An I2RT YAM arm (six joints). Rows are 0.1 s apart.
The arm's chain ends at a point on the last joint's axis. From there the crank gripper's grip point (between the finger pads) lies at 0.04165 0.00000 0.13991 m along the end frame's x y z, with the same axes.
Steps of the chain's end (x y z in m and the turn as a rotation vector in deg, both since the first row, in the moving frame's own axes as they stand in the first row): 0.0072 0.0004 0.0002 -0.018 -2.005 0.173; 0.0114 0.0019 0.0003 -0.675 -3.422 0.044; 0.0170 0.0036 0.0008 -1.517 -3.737 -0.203; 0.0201 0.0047 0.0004 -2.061 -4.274 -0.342; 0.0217 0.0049 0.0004 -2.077 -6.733 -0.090; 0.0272 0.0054 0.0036 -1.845 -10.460 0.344; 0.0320 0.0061 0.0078 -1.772 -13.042 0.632; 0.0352 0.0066 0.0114 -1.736 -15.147 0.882; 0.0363 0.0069 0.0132 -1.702 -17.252 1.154; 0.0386 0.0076 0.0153 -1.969 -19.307 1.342; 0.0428 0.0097 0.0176 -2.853 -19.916 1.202; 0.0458 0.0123 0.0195 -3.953 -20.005 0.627
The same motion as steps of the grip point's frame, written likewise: 0.0023 0.0006 0.0016 -0.018 -2.005 0.173; 0.0030 0.0036 0.0025 -0.675 -3.422 0.044; 0.0078 0.0072 0.0032 -1.517 -3.737 -0.203; 0.0096 0.0096 0.0030 -2.061 -4.274 -0.342; 0.0050 0.0100 0.0042 -2.077 -6.733 -0.090; 0.0011 0.0102 0.0088 -1.845 -10.460 0.344; -0.0007 0.0108 0.0135 -1.772 -13.042 0.632; -0.0028 0.0113 0.0173 -1.736 -15.147 0.882; -0.0071 0.0116 0.0192 -1.702 -17.252 1.154; -0.0101 0.0130 0.0211 -1.969 -19.307 1.342; -0.0074 0.0172 0.0232 -2.853 -19.916 1.202; -0.0046 0.0224 0.0250 -3.953 -20.005 0.627
